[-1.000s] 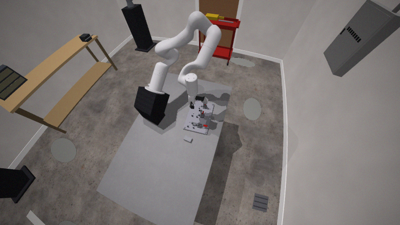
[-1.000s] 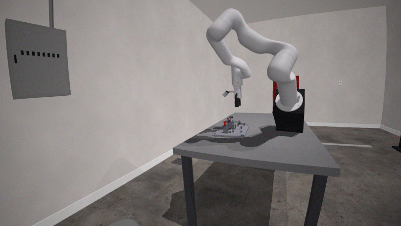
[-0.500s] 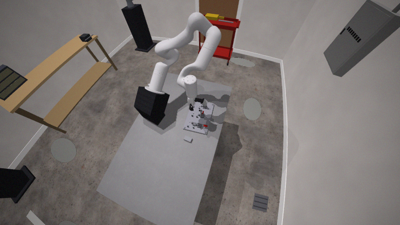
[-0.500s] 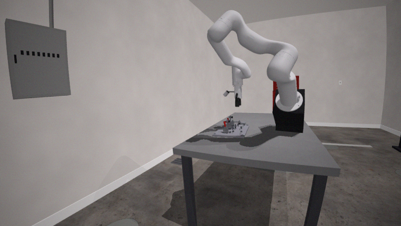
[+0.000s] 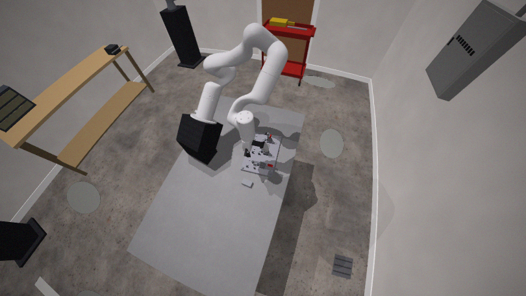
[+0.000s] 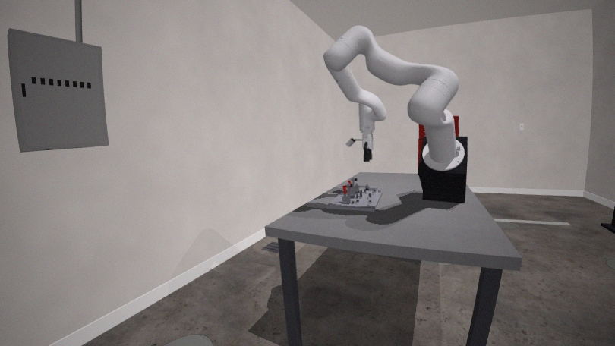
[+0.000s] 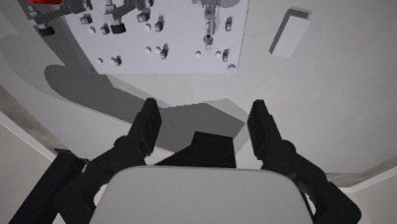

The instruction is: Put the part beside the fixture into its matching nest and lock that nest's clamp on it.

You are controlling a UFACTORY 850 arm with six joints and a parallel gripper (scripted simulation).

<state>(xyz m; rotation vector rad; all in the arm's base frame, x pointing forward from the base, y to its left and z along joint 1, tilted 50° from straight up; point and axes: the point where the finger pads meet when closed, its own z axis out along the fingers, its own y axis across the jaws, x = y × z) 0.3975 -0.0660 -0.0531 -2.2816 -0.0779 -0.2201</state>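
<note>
The grey block part is 3 cm ahead of my hand, 15 cm to the right of it and 21 cm below it. The rest, counted from my hand: grey fixture plate: 3 cm ahead, 11 cm to the left, 21 cm below.
</note>
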